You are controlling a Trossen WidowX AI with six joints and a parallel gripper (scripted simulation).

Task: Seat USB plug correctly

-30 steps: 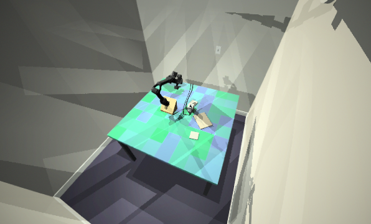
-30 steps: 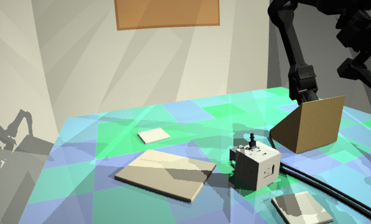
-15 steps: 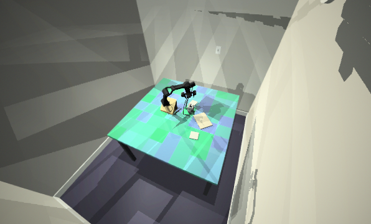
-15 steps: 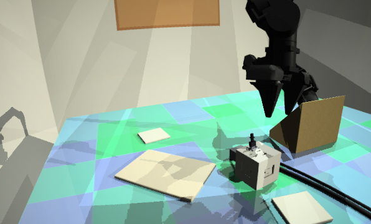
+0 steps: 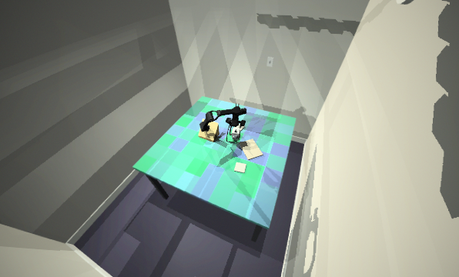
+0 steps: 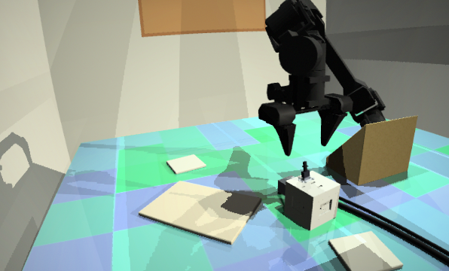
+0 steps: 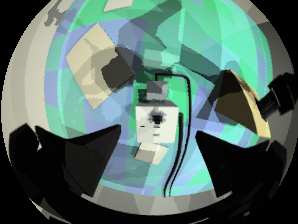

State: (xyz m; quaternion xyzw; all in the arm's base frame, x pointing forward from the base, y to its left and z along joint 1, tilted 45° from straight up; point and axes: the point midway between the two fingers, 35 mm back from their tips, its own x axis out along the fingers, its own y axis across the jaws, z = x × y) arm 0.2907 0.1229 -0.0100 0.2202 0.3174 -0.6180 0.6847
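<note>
Now: gripper tip 4 cm above the small dark USB plug. From my gripper tip the other things lie so: USB socket 1 cm to the left, 7 cm below; then large cream board 20 cm ahead, 8 cm to the right, 13 cm below.
</note>
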